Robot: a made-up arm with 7 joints.
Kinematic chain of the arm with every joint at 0, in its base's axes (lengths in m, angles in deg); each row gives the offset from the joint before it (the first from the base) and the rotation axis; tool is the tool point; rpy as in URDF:
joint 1: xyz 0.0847 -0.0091 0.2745 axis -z
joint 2: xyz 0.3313 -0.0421 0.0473 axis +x
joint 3: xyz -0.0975 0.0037 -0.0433 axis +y
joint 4: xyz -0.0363 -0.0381 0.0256 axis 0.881 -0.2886 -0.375
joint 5: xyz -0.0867 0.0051 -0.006 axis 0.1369 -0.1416 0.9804
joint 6: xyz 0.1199 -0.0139 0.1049 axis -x
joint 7: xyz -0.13 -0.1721 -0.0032 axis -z
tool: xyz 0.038 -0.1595 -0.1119 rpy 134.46 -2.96 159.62
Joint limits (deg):
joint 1: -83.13..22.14
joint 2: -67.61..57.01
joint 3: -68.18..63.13
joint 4: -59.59..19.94
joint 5: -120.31..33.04
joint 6: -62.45..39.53
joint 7: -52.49..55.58
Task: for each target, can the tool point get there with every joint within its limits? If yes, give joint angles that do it. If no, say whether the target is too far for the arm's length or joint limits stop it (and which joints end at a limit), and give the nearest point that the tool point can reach.
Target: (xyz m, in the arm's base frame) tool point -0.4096 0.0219 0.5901
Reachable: no: joint limits stop it (at a limit: joint 1, joint 2, joint 6) | nearest point -0.2531 0.0699 0.5269 | short by 0.175 m
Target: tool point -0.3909 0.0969 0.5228
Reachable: no: joint limits stop it (at a limit: joint 1, joint 2, joint 6) | nearest point -0.2782 0.1183 0.4894 | short by 0.120 m
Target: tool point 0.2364 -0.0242 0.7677
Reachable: yes | joints -10.98 -4.95 42.93 -46.65 -81.71 13.42 13.79
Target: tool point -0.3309 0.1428 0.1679
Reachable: no: joint limits stop it (at a limit: joint 1, joint 2, joint 3, joint 4) | nearest point -0.2741 0.1340 0.1734 | short by 0.058 m
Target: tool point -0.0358 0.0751 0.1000
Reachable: yes | joints -13.43 0.06 -28.72 9.97 -107.47 -20.29 36.95
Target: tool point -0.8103 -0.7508 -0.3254
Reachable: no: too far | nearest point -0.1589 -0.3465 0.0831 | short by 0.869 m
